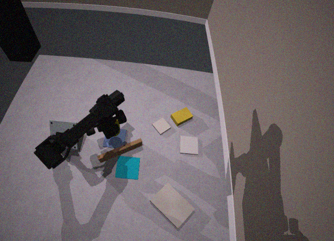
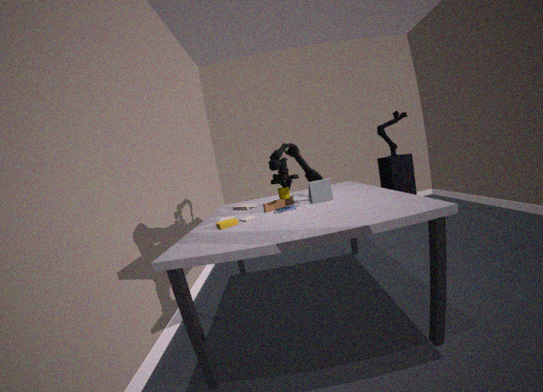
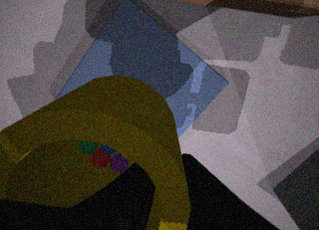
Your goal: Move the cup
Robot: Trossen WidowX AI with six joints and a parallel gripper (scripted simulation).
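Now: the teal pad 110 mm ahead of my gripper tip, 140 mm to the right of it and 110 mm below it. The rest, counted from my gripper tip: wooden bar: 70 mm ahead, 70 mm to the right, 90 mm below; then beige slab: 340 mm ahead, 310 mm to the right, 90 mm below; then yellow block: 380 mm ahead, 180 mm to the left, 90 mm below.
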